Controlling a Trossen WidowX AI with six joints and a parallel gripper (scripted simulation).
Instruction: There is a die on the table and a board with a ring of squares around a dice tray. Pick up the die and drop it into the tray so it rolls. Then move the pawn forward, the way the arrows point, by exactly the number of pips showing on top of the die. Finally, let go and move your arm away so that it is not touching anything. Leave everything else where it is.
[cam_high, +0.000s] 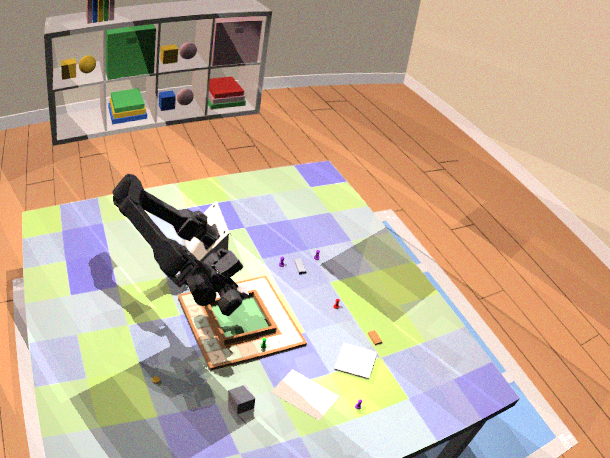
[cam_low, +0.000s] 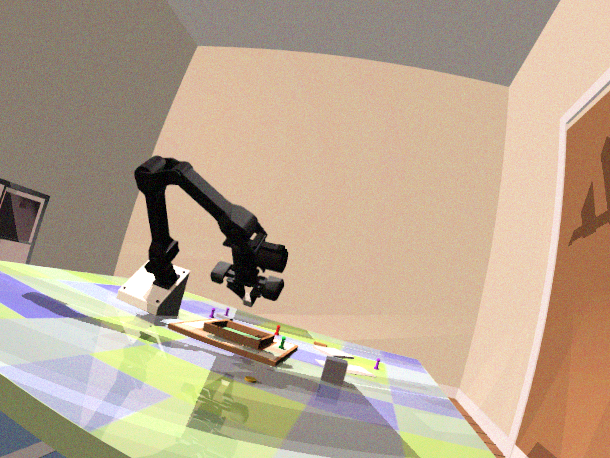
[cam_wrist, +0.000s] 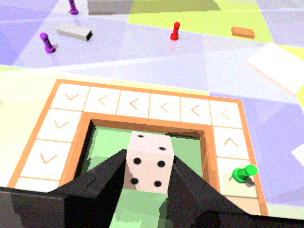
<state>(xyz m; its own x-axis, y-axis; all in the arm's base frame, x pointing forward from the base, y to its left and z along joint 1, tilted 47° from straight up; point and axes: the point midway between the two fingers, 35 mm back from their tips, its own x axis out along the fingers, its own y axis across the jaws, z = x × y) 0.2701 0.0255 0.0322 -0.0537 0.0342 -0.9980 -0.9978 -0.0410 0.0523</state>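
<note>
My gripper tip is right at the white die. From my gripper tip the other things lie so: red pawn: 29 cm to the left, 10 cm below, 1 cm ahead; green pawn: 11 cm ahead, 9 cm below, 3 cm to the left; green tray floor: 11 cm below.
</note>
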